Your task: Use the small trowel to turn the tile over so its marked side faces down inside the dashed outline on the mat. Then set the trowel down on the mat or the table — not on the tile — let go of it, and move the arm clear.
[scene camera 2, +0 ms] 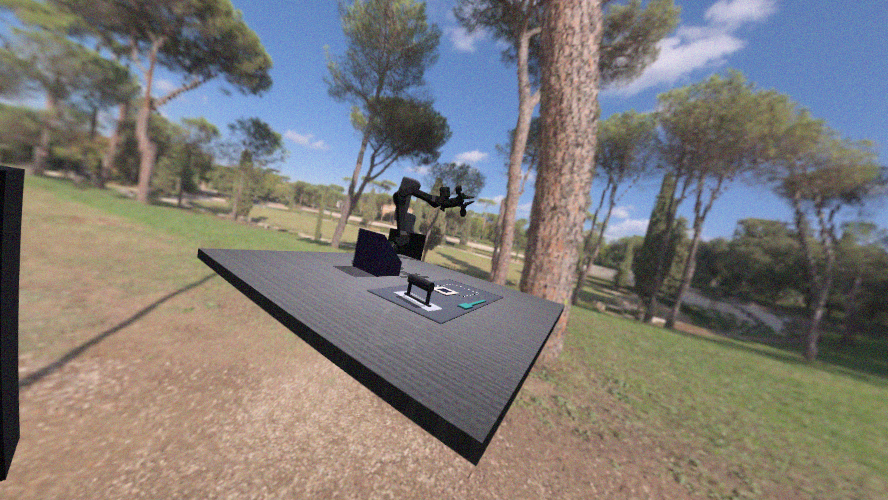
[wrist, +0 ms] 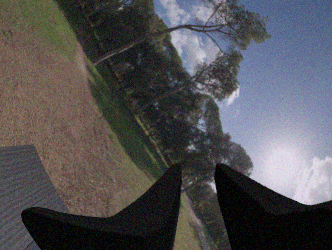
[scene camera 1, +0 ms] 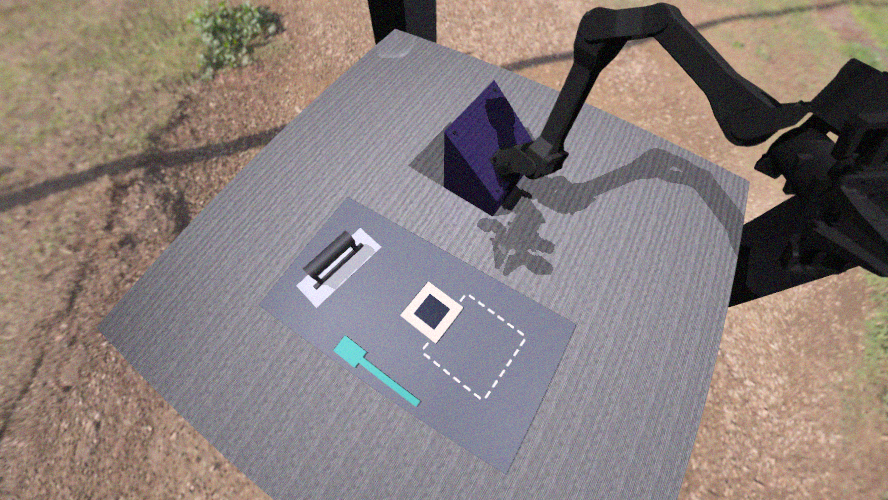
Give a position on a teal trowel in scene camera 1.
351, 352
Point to a dark mat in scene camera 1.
477, 346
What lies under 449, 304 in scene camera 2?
A dark mat.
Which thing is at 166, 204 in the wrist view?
My gripper.
